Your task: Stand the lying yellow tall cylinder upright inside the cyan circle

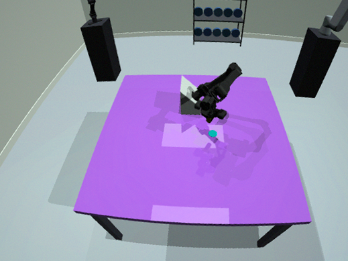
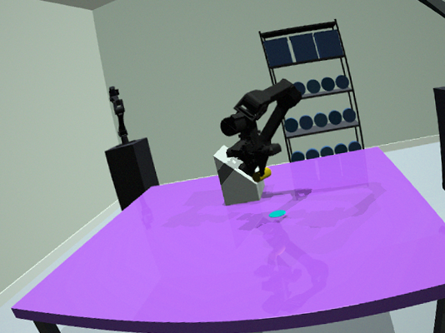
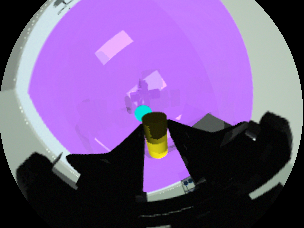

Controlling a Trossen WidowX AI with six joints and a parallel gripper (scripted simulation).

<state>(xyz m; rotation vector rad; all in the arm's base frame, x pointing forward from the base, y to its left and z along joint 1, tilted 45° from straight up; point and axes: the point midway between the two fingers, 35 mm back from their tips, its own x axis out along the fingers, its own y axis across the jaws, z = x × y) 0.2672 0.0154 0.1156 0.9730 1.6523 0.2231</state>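
Now: gripper tip 15 cm above the cyan circle, 4 cm to the right of it and 2 cm past it. From my gripper tip the other things lie so: yellow tall cylinder (2 cm behind, 1 cm to the left).
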